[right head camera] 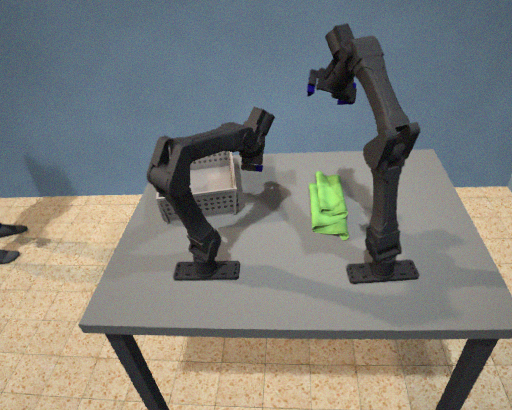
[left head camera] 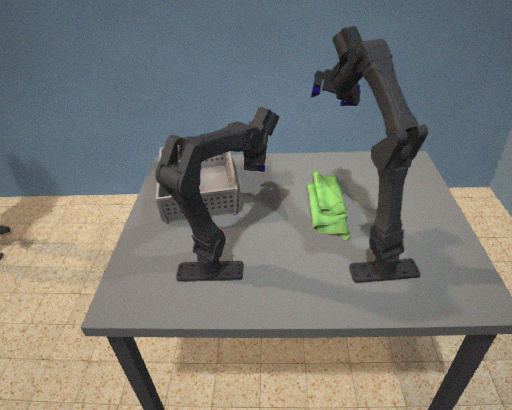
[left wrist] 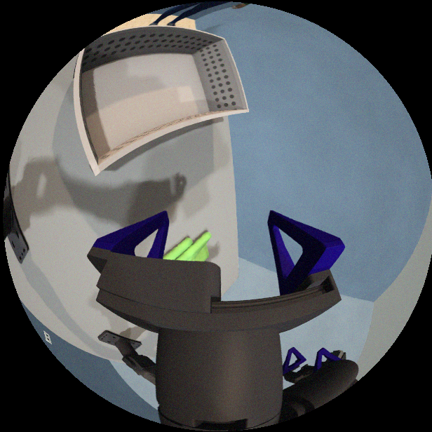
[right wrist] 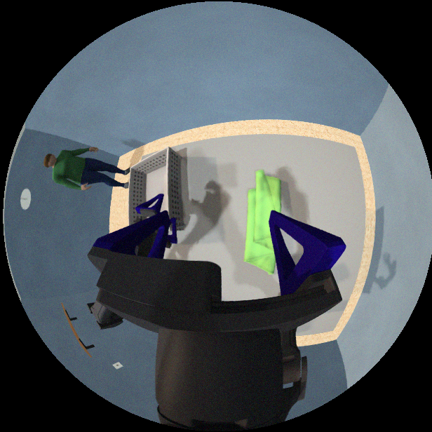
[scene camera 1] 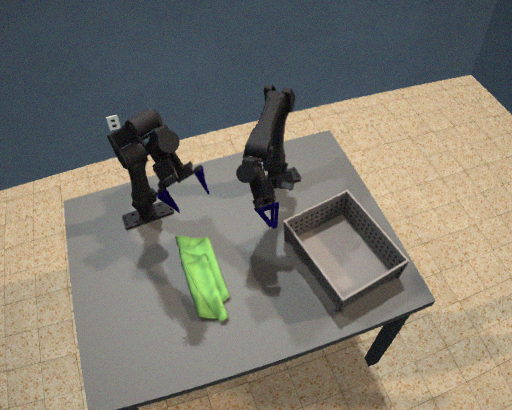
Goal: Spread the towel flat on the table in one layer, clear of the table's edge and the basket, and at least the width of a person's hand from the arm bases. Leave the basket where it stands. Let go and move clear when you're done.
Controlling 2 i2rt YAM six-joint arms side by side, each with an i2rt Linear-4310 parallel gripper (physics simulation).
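Observation:
The lime-green towel (left head camera: 327,207) (right head camera: 328,207) (scene camera 1: 204,277) (left wrist: 192,252) (right wrist: 262,225) lies on the table as a narrow, folded, wrinkled strip, with layers overlapping. The grey basket (left head camera: 215,202) (right head camera: 212,203) (scene camera 1: 372,232) (left wrist: 218,75) (right wrist: 175,185) stands apart from it, at the left in both head views. My left gripper (left head camera: 255,167) (right head camera: 252,167) (scene camera 1: 270,216) (left wrist: 218,216) is open and empty above the table, between basket and towel in the head views. My right gripper (left head camera: 332,98) (right head camera: 327,97) (scene camera 1: 193,202) (right wrist: 218,215) is open and empty, high above the table, apart from the towel.
The left arm's base plate (left head camera: 230,270) and the right arm's base plate (left head camera: 410,268) are on the near part of the table (left head camera: 300,310) in the head views. The basket is close to a side edge. A person in green (right wrist: 70,170) stands beyond the table.

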